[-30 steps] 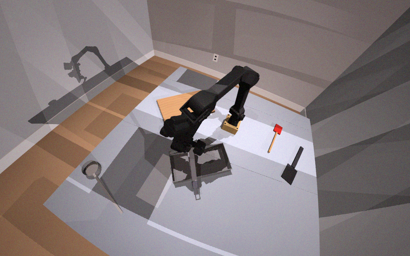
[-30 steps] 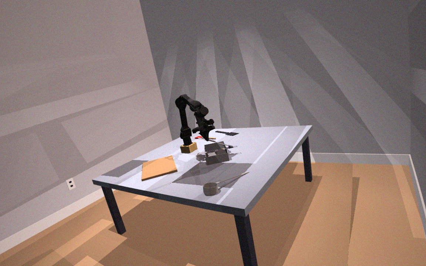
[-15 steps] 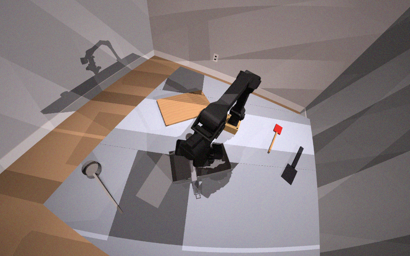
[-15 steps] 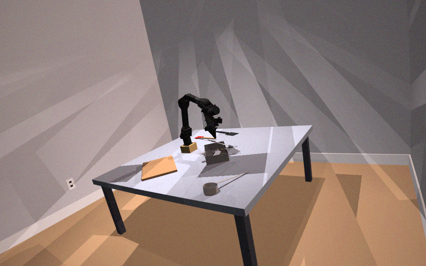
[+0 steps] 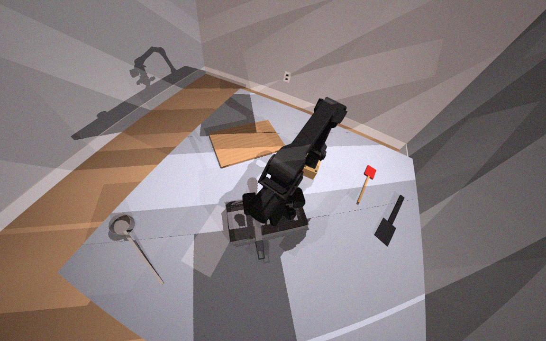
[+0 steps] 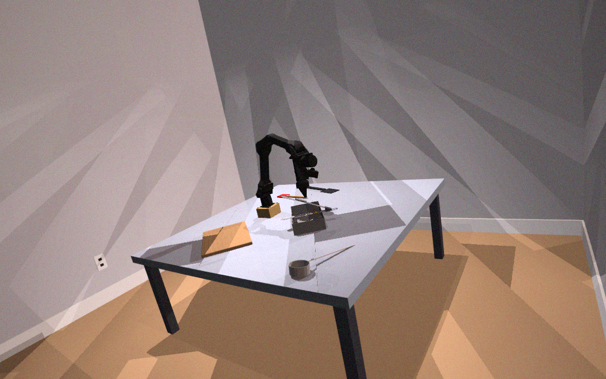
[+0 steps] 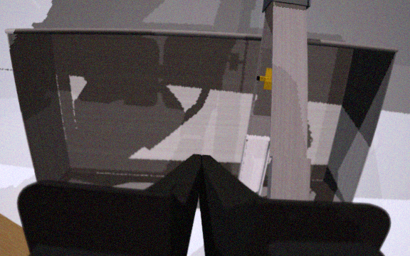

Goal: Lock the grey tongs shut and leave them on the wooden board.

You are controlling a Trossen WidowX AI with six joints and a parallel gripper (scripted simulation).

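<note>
Right now my gripper tip is 10 cm above the roasting tin, 1 cm to the left of it and 1 cm past it. Also, from my gripper tip: yellow piece (7 cm below, 6 cm ahead, 2 cm to the right); then wooden board (33 cm behind, 30 cm to the right, 12 cm below); then black spatula (53 cm to the left, 30 cm behind, 13 cm below).
</note>
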